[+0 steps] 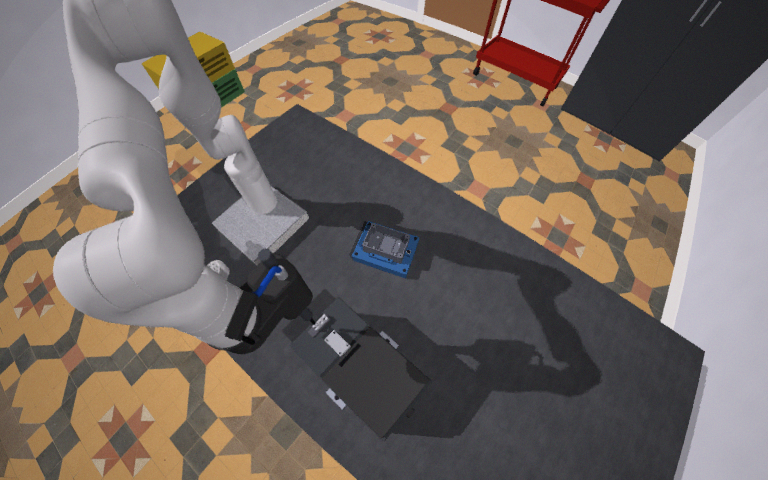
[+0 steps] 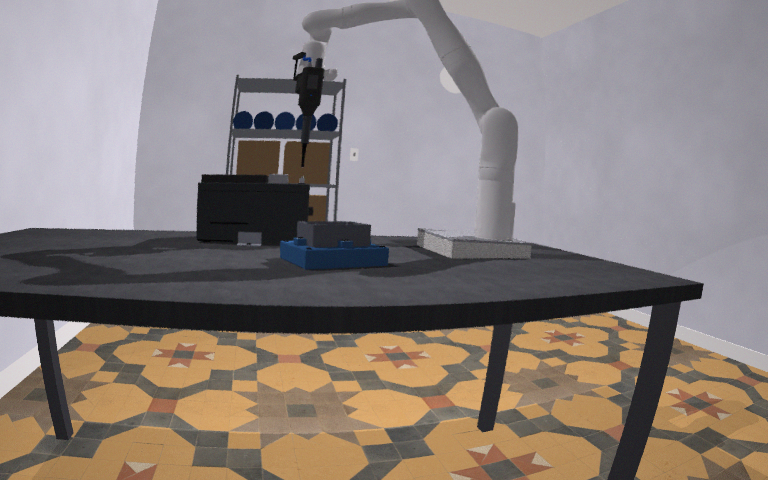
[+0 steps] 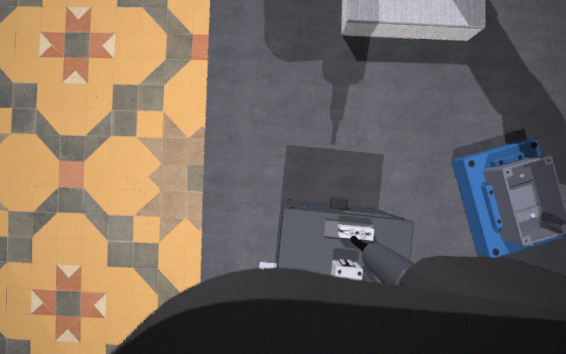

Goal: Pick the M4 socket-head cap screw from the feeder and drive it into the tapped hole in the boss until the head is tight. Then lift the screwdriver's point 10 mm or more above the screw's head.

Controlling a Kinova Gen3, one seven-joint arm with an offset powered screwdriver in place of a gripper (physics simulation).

same spot on blue fixture: (image 1: 395,268) = (image 3: 489,237)
